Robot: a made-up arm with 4 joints.
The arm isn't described. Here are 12 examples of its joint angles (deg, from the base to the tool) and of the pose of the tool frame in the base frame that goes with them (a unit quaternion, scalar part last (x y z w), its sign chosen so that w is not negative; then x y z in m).
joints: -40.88 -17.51 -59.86 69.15
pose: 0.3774 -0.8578 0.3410 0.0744 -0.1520 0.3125 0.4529
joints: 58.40 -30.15 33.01 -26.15
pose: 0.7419 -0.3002 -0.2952 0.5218 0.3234 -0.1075 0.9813
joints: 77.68 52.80 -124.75 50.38
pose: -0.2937 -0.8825 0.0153 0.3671 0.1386 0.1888 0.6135
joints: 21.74 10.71 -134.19 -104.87
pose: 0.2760 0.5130 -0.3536 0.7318 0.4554 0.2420 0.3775
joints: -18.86 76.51 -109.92 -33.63
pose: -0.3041 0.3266 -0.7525 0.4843 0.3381 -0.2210 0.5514
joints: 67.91 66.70 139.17 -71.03
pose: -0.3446 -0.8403 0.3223 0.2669 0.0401 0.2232 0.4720
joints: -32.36 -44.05 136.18 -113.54
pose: -0.2491 0.9639 -0.0863 0.0373 -0.2571 0.4453 0.5438
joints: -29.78 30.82 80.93 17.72
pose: -0.0844 -0.1173 0.1490 0.9782 0.2897 0.4335 0.5691
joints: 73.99 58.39 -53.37 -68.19
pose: 0.2931 0.0559 -0.6550 0.6942 0.3665 -0.3003 0.5534
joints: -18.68 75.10 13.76 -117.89
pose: -0.2127 -0.4709 0.5947 0.6159 0.1372 0.3571 0.5840
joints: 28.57 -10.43 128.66 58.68
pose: 0.5051 -0.2908 -0.2221 0.7816 0.3551 0.1898 0.8896
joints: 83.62 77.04 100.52 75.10
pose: 0.1647 0.0076 -0.7193 0.6748 0.2217 -0.2594 0.5542
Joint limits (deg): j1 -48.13..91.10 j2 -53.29..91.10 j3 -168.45..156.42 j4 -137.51..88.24
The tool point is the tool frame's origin. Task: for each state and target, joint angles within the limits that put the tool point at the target. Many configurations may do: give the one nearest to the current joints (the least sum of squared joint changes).
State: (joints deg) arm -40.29 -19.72 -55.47 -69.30
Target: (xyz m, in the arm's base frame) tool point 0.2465 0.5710 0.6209
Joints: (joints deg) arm -47.98 -32.68 -18.31 -98.26
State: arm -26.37 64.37 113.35 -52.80
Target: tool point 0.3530 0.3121 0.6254
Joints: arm -11.01 80.69 66.13 -10.19
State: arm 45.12 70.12 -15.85 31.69
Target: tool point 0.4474 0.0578 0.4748
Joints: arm 41.36 28.46 -6.73 29.12
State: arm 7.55 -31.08 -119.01 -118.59
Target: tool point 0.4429 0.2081 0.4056
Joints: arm 46.47 14.22 -150.72 -103.34
